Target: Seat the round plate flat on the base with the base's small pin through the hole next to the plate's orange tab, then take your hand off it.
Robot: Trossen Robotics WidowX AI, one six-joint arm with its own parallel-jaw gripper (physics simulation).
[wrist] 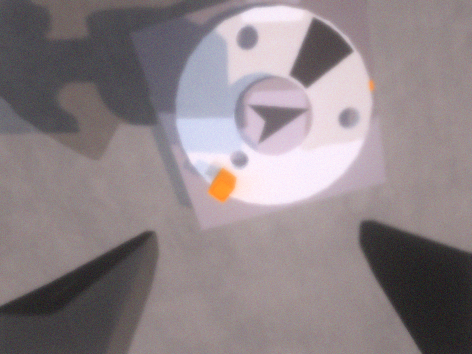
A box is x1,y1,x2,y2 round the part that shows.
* my gripper: [0,220,471,353]
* white round plate: [175,6,372,204]
